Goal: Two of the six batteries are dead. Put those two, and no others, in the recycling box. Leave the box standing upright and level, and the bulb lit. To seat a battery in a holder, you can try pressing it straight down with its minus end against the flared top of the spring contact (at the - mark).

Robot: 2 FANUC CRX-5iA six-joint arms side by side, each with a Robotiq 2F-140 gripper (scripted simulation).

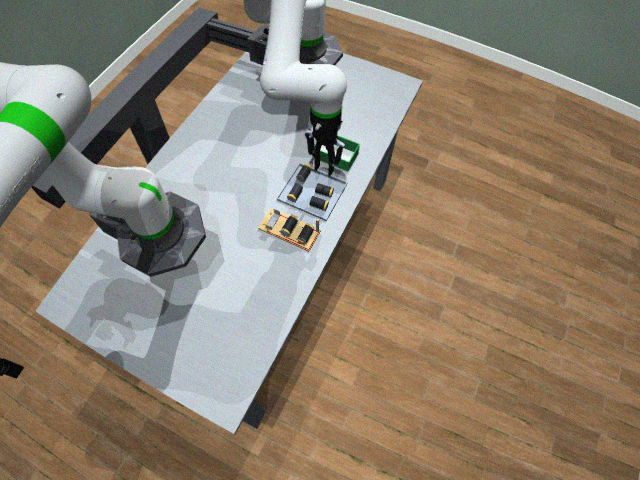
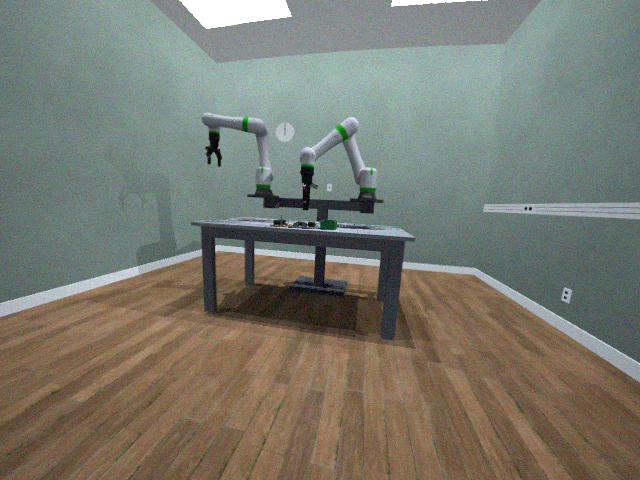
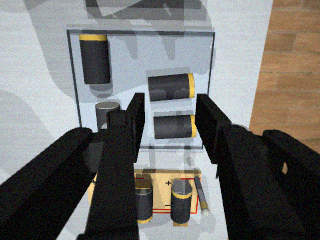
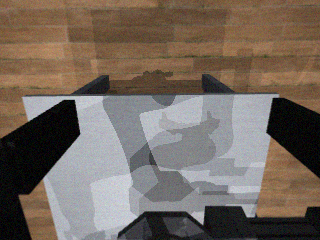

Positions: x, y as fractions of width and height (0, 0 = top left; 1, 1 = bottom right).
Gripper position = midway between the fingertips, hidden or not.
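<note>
Tray (image 1: 0.49, 0.37). Left gripper, mine (image 3: 0.53, 0.45). Tray also (image 3: 0.42, 0.23). Battery (image 3: 0.56, 0.36). Battery (image 3: 0.56, 0.53). Battery (image 3: 0.30, 0.20). My right gripper (image 4: 0.54, 0.49). Tray out of frame in image 4.
</note>
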